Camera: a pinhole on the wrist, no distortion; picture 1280 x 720 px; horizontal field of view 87.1 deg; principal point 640.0 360.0 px. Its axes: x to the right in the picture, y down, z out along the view. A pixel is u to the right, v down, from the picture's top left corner.
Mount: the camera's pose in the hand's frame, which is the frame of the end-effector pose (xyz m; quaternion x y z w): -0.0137 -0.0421 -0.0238 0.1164 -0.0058 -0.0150 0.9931
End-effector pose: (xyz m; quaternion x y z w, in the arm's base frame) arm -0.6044 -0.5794 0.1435 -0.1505 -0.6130 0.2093 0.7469
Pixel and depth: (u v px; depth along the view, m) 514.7 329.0 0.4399
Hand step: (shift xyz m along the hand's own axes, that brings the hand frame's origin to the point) -0.1027 -0.1609 0.3988
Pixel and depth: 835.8 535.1 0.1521
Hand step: 0.0294 -0.0401 0.1337
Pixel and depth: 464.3 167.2 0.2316
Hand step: -0.0795 -0.1582 0.1857
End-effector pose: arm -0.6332 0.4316 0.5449 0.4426 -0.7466 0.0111 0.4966
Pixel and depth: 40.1 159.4 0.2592
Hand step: -0.2506 -0.1699 0.2086
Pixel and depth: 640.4 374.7 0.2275
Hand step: -0.0168 -0.0898 0.1987
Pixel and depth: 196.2 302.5 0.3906
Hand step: -0.2779 -0.1568 0.3464
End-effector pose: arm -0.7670 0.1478 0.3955 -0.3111 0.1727 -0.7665 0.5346
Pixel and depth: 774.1 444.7 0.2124
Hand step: 0.0262 -0.0665 0.1894
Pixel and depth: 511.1 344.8 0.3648
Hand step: -0.0892 -0.1322 0.3286
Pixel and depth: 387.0 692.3 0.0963
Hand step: -0.0500 -0.0170 0.0806
